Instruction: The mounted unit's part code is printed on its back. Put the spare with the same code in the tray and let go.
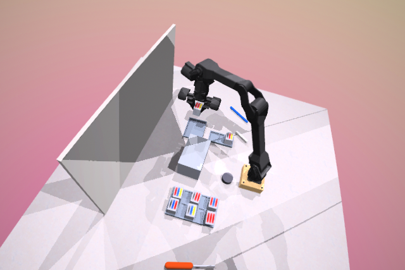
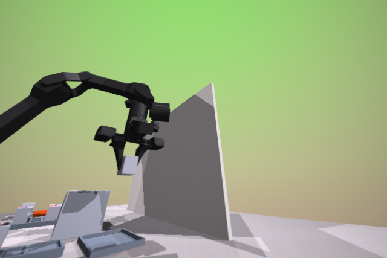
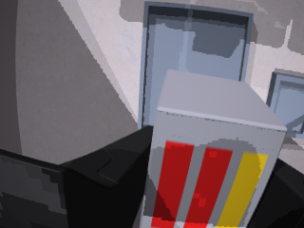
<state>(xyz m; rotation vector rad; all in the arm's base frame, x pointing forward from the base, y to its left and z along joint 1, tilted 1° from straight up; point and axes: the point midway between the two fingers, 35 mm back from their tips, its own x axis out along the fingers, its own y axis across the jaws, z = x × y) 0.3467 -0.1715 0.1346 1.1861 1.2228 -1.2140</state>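
My gripper tip is 140 mm above the tray. From my gripper tip the other things lie so: mounted unit (60 mm behind, 190 mm to the left, 90 mm below); then two-slot holder (150 mm behind, 10 mm to the left, 140 mm below); then grey spare block (20 mm above).
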